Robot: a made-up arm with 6 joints.
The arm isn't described. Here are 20 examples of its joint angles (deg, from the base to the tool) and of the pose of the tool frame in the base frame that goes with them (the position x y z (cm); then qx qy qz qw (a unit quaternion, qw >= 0)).
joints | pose
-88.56 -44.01 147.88 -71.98 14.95 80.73 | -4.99 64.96 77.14 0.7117 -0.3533 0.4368 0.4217
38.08 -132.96 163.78 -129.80 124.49 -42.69 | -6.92 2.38 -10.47 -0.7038 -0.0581 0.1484 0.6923
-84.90 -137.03 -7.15 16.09 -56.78 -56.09 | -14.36 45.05 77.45 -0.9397 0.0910 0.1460 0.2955
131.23 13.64 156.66 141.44 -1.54 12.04 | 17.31 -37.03 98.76 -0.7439 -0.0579 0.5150 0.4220
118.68 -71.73 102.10 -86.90 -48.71 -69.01 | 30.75 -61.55 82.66 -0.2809 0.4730 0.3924 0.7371
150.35 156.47 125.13 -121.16 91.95 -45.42 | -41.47 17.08 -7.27 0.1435 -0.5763 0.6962 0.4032
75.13 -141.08 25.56 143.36 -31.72 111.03 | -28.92 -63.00 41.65 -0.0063 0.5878 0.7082 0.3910
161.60 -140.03 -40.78 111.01 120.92 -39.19 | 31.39 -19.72 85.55 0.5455 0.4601 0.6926 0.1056
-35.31 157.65 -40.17 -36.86 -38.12 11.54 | -32.83 12.59 58.92 0.9662 -0.0821 -0.0811 0.2304
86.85 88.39 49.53 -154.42 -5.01 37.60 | -11.03 63.28 13.01 0.4318 -0.4149 0.7628 0.2439
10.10 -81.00 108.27 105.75 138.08 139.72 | -60.30 -7.24 39.57 0.6690 0.0669 -0.6717 0.3111
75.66 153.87 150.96 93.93 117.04 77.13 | 13.04 57.09 44.97 0.7902 0.3320 0.4860 0.1710
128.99 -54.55 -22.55 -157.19 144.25 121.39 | -27.28 10.83 89.53 -0.0213 -0.3076 -0.9304 0.1984
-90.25 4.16 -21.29 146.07 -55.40 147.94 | 14.32 -60.35 60.84 -0.7396 0.0718 0.0438 0.6678
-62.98 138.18 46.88 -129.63 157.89 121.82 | 15.39 1.54 -11.58 0.8308 0.5122 -0.1347 0.1712
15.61 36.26 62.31 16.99 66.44 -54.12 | 67.17 6.25 98.09 0.7029 0.6091 -0.3024 0.2084
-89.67 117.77 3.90 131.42 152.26 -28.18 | 15.06 -10.67 -7.45 -0.5877 -0.7382 0.3285 0.0408
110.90 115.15 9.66 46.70 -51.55 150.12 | 4.38 18.46 -13.46 -0.2724 -0.0903 0.8099 0.5115
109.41 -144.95 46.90 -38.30 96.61 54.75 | 35.57 -55.44 35.29 0.3269 -0.4076 -0.3725 0.7669
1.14 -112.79 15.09 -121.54 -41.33 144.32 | -41.04 7.40 97.98 0.9451 -0.1031 0.2679 0.1561
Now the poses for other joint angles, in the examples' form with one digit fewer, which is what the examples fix.
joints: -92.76 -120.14 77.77 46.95 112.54 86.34
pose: -3.8 59.8 18.4 -0.206 0.254 0.886 0.330
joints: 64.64 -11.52 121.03 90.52 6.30 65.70
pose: -19.8 -41.4 105.0 -0.686 0.432 0.135 0.569
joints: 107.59 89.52 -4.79 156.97 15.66 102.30
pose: -21.7 18.7 -1.1 0.236 0.236 0.926 0.177
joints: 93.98 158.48 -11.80 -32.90 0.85 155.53
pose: 16.9 -43.9 27.8 -0.508 -0.150 0.247 0.811
